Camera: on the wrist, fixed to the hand. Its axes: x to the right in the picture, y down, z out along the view.
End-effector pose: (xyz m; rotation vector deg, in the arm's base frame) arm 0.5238 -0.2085 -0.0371 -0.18 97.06 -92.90
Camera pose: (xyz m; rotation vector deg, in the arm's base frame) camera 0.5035 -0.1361 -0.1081 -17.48 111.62 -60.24
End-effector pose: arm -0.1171 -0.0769 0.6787 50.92 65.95 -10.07
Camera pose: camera -0.1330 0.0246 0.6899 24.77 55.79 7.35
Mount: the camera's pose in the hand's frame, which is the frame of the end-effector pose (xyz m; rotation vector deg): 0.0148 0.0639 -0.0799 -30.75 -7.59 3.99
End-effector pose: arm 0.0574 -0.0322 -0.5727 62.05 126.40 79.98
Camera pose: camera 0.0262 -0.0567 -0.4772 58.33 90.22 100.20
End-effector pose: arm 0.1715 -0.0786 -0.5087 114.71 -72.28 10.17
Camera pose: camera 0.1472 -0.0518 -0.4118 87.46 -74.26 -13.95
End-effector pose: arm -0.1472 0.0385 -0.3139 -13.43 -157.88 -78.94
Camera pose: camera -0.1534 0.0141 -0.2136 24.53 129.74 115.81
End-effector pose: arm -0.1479 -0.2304 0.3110 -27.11 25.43 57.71
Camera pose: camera -0.2077 -0.2366 0.2269 -49.75 3.65 69.83
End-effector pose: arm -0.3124 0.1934 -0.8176 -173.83 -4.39 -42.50
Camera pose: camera -0.3328 0.1280 -0.7402 149.15 -11.30 26.78
